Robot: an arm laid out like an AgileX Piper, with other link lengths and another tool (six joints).
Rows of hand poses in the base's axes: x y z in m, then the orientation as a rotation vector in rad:
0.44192, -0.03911, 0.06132, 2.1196, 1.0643, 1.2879
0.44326, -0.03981, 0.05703, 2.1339, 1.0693, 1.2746
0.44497, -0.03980, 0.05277, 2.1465, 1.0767, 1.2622
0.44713, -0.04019, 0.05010, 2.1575, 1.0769, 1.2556
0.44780, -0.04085, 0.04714, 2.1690, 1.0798, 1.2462
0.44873, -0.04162, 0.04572, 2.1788, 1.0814, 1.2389
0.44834, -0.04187, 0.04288, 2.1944, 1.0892, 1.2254
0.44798, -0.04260, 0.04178, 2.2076, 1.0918, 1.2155
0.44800, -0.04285, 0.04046, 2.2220, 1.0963, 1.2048
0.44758, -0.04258, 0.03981, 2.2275, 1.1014, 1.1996
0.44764, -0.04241, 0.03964, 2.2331, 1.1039, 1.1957
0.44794, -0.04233, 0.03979, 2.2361, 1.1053, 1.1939
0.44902, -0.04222, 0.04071, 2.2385, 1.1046, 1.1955
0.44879, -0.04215, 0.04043, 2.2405, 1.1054, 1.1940
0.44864, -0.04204, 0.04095, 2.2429, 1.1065, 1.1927
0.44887, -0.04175, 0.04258, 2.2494, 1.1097, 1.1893
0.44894, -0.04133, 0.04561, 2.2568, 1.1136, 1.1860
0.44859, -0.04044, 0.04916, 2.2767, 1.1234, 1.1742
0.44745, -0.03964, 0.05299, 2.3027, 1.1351, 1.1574
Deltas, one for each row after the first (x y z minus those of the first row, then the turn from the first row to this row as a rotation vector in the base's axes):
0.00134, -0.00070, -0.00429, 0.0015, 0.0152, -0.0005
0.00305, -0.00069, -0.00855, 0.0022, 0.0298, 0.0009
0.00521, -0.00108, -0.01122, 0.0059, 0.0390, -0.0007
0.00588, -0.00174, -0.01418, 0.0081, 0.0504, -0.0014
0.00681, -0.00251, -0.01560, 0.0105, 0.0596, -0.0023
0.00642, -0.00276, -0.01844, 0.0129, 0.0765, -0.0005
0.00606, -0.00349, -0.01954, 0.0162, 0.0890, -0.0014
0.00608, -0.00374, -0.02086, 0.0199, 0.1031, -0.0010
0.00566, -0.00347, -0.02151, 0.0204, 0.1098, 0.0012
0.00572, -0.00330, -0.02168, 0.0220, 0.1154, 0.0020
0.00602, -0.00322, -0.02153, 0.0230, 0.1183, 0.0026
0.00710, -0.00311, -0.02061, 0.0256, 0.1188, 0.0028
0.00687, -0.00304, -0.02089, 0.0261, 0.1208, 0.0029
0.00672, -0.00293, -0.02037, 0.0270, 0.1231, 0.0034
0.00695, -0.00264, -0.01874, 0.0294, 0.1291, 0.0050
0.00702, -0.00222, -0.01571, 0.0325, 0.1359, 0.0071
0.00667, -0.00133, -0.01216, 0.0393, 0.1549, 0.0114
0.00553, -0.00053, -0.00833, 0.0478, 0.1800, 0.0159

